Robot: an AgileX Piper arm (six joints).
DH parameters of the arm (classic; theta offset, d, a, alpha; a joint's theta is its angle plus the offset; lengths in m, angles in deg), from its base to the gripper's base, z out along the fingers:
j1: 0 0.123 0 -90
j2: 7.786 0 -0.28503 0
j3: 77.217 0 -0.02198 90
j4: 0 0.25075 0 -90
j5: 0 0 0 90
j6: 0 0.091 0 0
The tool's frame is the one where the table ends.
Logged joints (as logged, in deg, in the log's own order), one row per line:
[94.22, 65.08, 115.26, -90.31, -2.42, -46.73]
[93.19, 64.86, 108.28, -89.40, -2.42, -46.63]
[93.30, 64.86, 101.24, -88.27, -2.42, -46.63]
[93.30, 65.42, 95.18, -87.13, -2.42, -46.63]
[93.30, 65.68, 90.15, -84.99, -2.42, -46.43]
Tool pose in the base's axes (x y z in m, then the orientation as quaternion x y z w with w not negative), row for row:
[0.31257, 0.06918, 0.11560, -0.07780, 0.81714, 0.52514, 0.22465]
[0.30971, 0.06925, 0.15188, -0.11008, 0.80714, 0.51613, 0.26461]
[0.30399, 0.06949, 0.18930, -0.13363, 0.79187, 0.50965, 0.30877]
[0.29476, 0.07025, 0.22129, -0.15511, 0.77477, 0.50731, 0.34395]
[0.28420, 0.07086, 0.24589, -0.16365, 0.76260, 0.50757, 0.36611]
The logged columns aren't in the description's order. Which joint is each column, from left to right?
Columns, left to right: j4, j5, j2, j6, j1, j3.
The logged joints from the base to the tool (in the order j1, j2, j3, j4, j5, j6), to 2 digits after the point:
[-2.42, 115.26, -46.73, 94.22, 65.08, -90.31]
[-2.42, 108.28, -46.63, 93.19, 64.86, -89.40]
[-2.42, 101.24, -46.63, 93.30, 64.86, -88.27]
[-2.42, 95.18, -46.63, 93.30, 65.42, -87.13]
[-2.42, 90.15, -46.43, 93.30, 65.68, -84.99]

